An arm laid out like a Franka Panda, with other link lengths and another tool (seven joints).
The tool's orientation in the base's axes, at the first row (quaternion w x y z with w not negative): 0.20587, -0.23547, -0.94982, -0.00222
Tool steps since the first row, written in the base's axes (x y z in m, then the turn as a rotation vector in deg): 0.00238, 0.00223, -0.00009, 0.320, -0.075, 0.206; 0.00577, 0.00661, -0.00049, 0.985, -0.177, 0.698; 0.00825, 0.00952, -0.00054, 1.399, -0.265, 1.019; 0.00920, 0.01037, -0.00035, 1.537, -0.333, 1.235; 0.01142, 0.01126, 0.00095, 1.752, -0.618, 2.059; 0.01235, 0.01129, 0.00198, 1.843, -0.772, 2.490; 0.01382, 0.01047, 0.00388, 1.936, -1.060, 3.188; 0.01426, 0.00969, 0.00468, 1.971, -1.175, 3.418
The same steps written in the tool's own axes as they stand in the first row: -0.00095, 0.00306, -0.00062, -0.210, 0.058, -0.321; -0.00188, 0.00851, -0.00113, -0.598, 0.219, -1.041; -0.00260, 0.01221, -0.00176, -0.844, 0.297, -1.505; -0.00291, 0.01338, -0.00222, -0.901, 0.278, -1.763; -0.00379, 0.01504, -0.00418, -0.878, 0.045, -2.630; -0.00412, 0.01539, -0.00549, -0.851, -0.091, -3.076; -0.00492, 0.01514, -0.00788, -0.780, -0.370, -3.780; -0.00531, 0.01457, -0.00886, -0.770, -0.478, -4.016
